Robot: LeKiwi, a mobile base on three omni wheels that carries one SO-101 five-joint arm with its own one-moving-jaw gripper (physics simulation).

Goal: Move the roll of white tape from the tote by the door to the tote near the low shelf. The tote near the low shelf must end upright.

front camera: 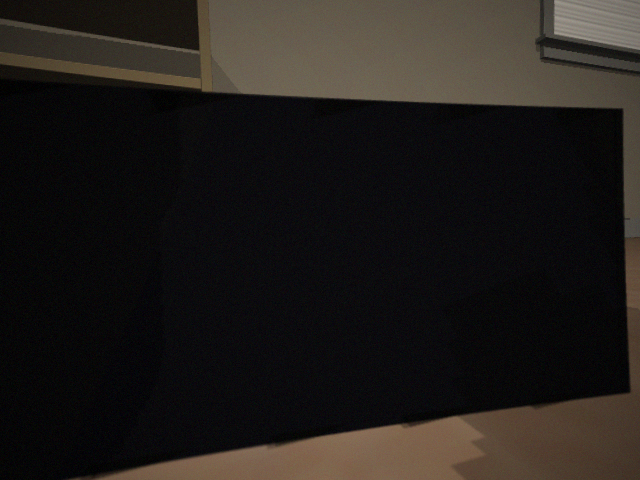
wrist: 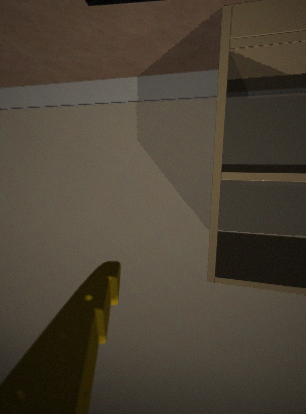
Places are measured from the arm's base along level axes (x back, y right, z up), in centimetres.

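Where they show: hand at its tool point: (wrist: 119, 277).
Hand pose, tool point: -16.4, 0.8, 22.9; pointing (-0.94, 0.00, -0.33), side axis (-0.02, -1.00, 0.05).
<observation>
Each offset is from my tool point to the top centre of the thing, as dx, dy, dz. "spot": to the spot under its first point.
A black tote @[-12.7, -1.3, -21.8] (front camera: 361, 248) fills most of the front camera view, close ahead, and stands upright on the floor. In the wrist view a thin dark strip of it (wrist: 120, 2) shows at the top edge. One notched yellow jaw of my gripper shows at the lower left of the wrist view; the moving jaw is out of the picture, so the gripper is fully open, with nothing against the jaw. The gripper does not show in the front camera view. The roll of white tape does not show in either view; the tote's inside is hidden.
A light wooden shelf (front camera: 205, 46) (wrist: 218, 150) stands behind the tote at the left in the front camera view, and at the right in the wrist view. A wall (front camera: 361, 51) (wrist: 100, 200) is behind. A window with a blind @[spot: -127.9, +128.7, +63.3] (front camera: 594, 20) is at the upper right.
</observation>
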